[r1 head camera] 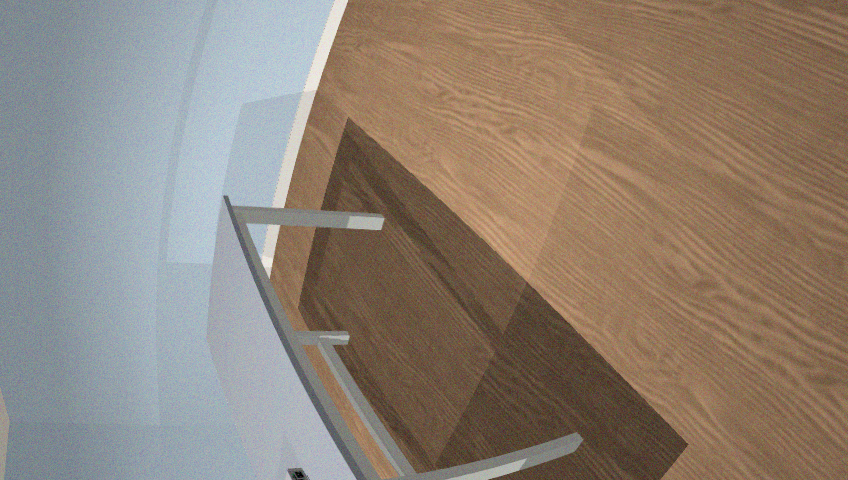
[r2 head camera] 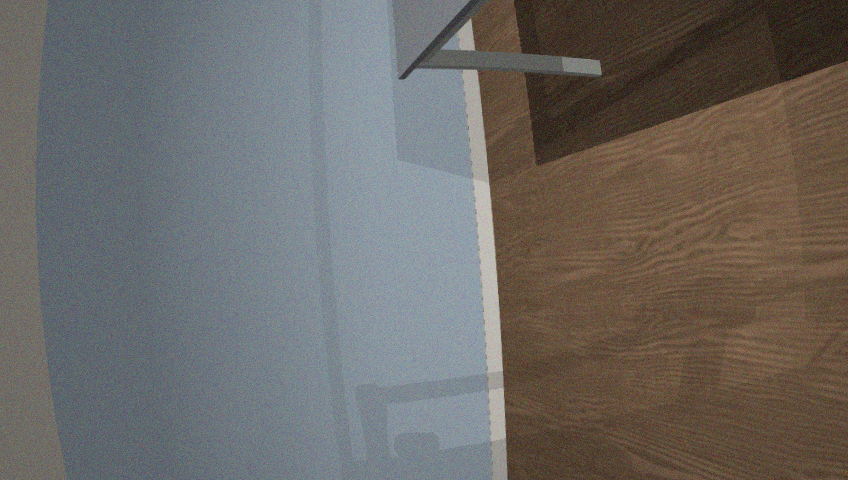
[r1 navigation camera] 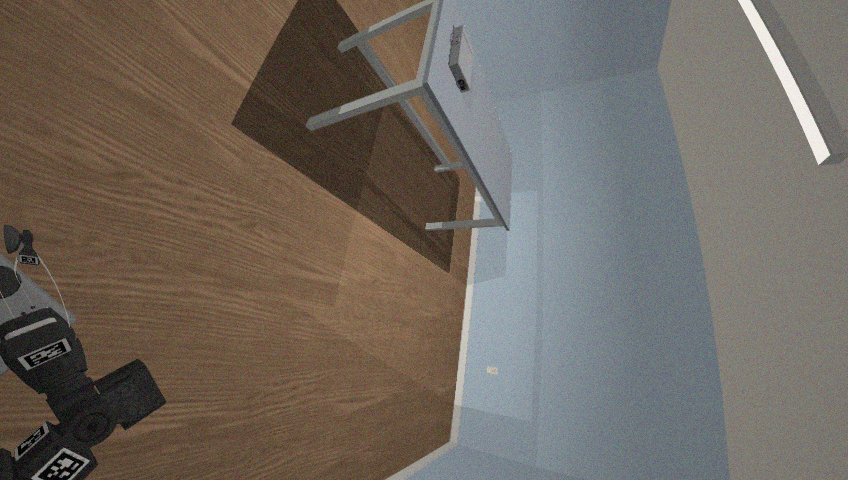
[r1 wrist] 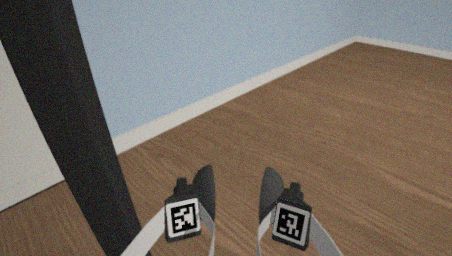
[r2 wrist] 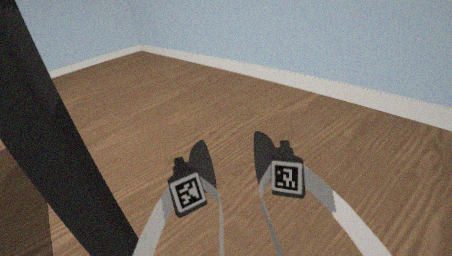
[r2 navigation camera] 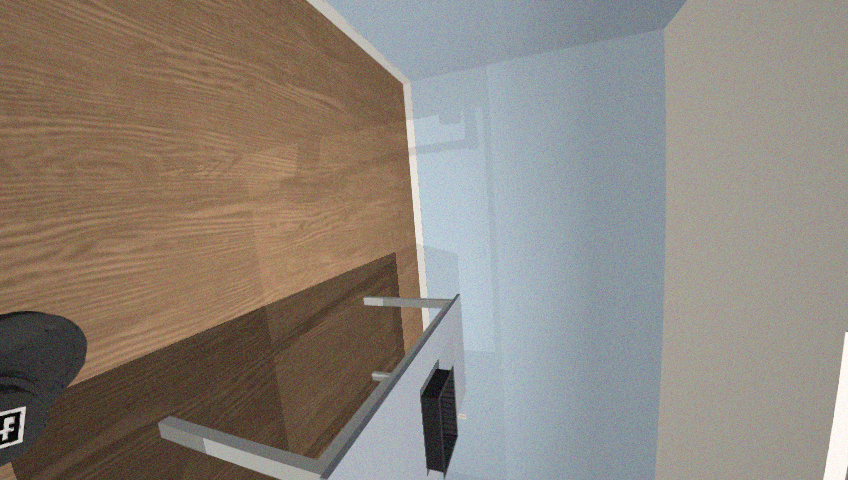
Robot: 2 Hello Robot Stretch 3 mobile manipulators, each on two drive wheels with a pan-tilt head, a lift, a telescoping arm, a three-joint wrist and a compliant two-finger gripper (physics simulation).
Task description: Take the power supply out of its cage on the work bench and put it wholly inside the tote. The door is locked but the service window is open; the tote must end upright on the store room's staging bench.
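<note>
The power supply in its cage shows as a grey box with a dark socket end, lying on the pale work bench. In the r1 head view its socket end is cut by the bottom edge. The black open tote stands upright on the staging bench. My r1 gripper is open and empty over the wood floor, away from the box. My r2 gripper is open and empty over the floor, away from the tote. The service window does not show.
A dark post crosses the left of each wrist view. A white panel stands behind it in the r1 wrist view. The r1 wrist is over the floor. Blue walls with white skirting bound the floor.
</note>
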